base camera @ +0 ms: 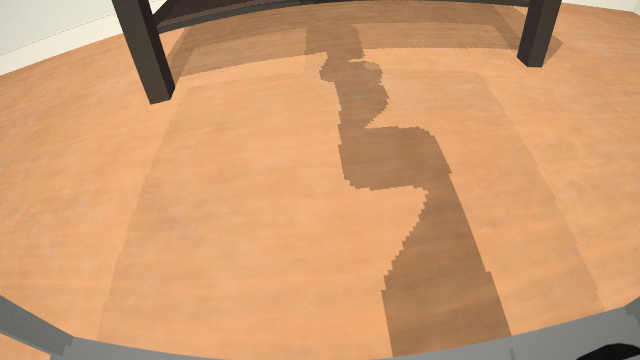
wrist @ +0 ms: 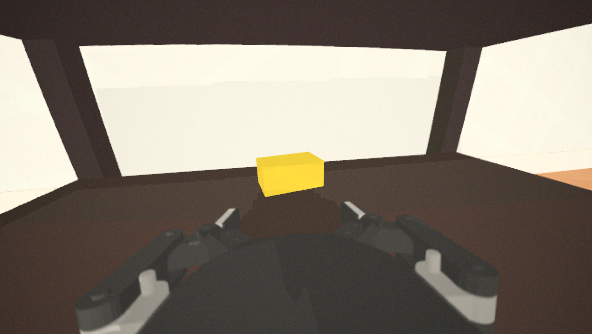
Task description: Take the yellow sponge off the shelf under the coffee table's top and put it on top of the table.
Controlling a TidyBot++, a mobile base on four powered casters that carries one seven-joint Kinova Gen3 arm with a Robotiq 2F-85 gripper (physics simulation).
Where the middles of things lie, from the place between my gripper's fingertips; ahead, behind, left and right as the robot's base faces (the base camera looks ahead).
I see the yellow sponge [wrist: 280, 174] 17 cm ahead of my hand and 2 cm below it.
